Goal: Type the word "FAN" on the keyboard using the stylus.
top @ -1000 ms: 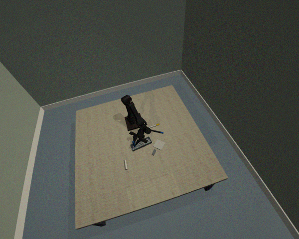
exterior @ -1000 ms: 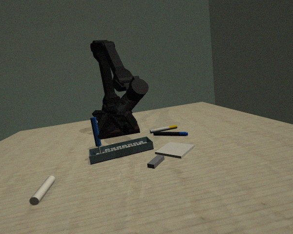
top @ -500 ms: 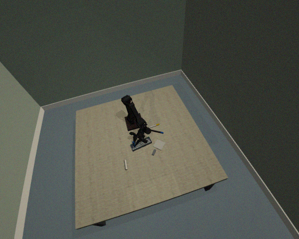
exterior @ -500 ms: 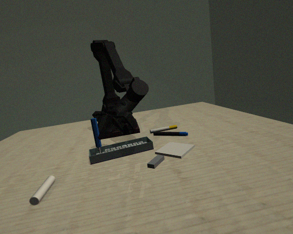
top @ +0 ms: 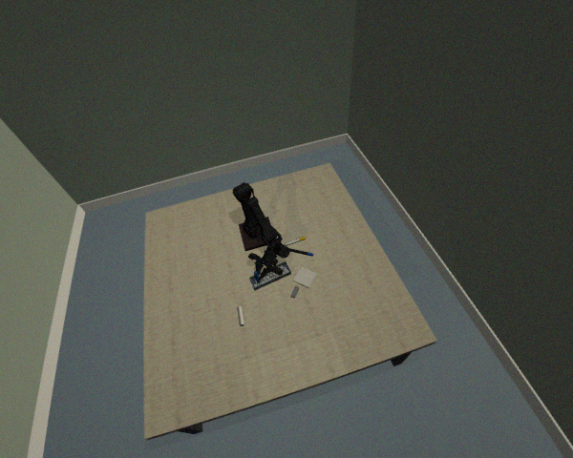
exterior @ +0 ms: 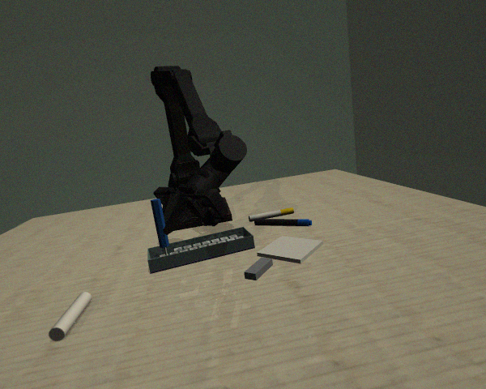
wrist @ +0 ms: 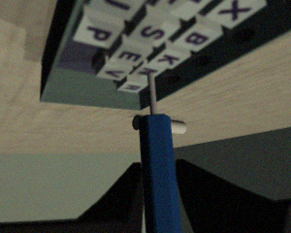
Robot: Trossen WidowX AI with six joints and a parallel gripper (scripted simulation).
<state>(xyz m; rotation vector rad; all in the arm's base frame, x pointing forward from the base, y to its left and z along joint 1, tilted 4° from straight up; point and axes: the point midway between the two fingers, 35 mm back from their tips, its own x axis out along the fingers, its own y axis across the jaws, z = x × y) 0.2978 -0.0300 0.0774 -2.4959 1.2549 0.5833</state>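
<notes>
Now: the blue stylus 1 cm below my gripper tip. Also, from my gripper tip: grey block: 16 cm to the left, 10 cm ahead, 6 cm below; then white cylinder: 13 cm to the right, 13 cm ahead, 6 cm below; then stylus tip: 5 cm below.
</notes>
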